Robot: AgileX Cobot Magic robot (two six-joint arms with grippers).
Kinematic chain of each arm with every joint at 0, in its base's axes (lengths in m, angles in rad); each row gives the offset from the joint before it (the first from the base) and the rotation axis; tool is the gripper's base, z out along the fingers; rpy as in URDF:
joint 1: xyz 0 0 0.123 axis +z
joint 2: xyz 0 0 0 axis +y
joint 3: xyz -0.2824 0 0.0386 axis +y
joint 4: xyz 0.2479 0 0.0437 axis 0.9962 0 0.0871
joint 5: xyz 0 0 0 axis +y
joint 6: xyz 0.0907 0 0.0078 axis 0.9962 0 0.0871
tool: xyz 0 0 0 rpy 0 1.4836 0
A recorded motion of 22 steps. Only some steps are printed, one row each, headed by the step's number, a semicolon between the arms.
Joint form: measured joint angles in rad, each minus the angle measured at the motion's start. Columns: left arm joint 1, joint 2, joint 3, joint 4, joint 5, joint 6; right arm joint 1, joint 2, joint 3, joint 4, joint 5, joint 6.
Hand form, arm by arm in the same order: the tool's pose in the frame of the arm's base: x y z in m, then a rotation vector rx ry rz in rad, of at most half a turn. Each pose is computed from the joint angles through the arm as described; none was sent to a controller.
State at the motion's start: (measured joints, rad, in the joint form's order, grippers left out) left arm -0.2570 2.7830 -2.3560 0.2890 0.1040 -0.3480; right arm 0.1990 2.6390 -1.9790 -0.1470 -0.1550 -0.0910
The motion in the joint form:
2: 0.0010 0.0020 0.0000 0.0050 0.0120 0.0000; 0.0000 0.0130 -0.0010 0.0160 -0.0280 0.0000
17: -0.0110 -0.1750 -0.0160 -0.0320 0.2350 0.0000; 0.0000 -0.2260 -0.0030 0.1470 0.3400 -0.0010
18: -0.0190 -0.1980 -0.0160 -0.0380 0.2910 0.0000; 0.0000 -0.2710 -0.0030 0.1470 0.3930 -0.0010
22: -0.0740 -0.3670 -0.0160 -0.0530 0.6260 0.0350; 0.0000 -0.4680 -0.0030 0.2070 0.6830 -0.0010
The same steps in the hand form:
2: 0.5846 -0.1498 0.0821 0.1813 2.0191 -0.1633; 0.5605 0.1152 0.0658 -0.4255 1.9276 0.0099
17: 0.5753 -0.1500 0.1761 0.1141 2.0464 -0.1460; 0.5474 0.1104 0.1723 -0.3045 2.0781 0.0645
18: 0.5708 -0.1526 0.1854 0.1084 2.0780 -0.1397; 0.5424 0.1094 0.1932 -0.3057 2.0860 0.0641
22: 0.5311 -0.1675 0.2581 0.1338 2.2311 -0.0784; 0.5058 0.1048 0.2769 -0.2795 2.1843 0.1221

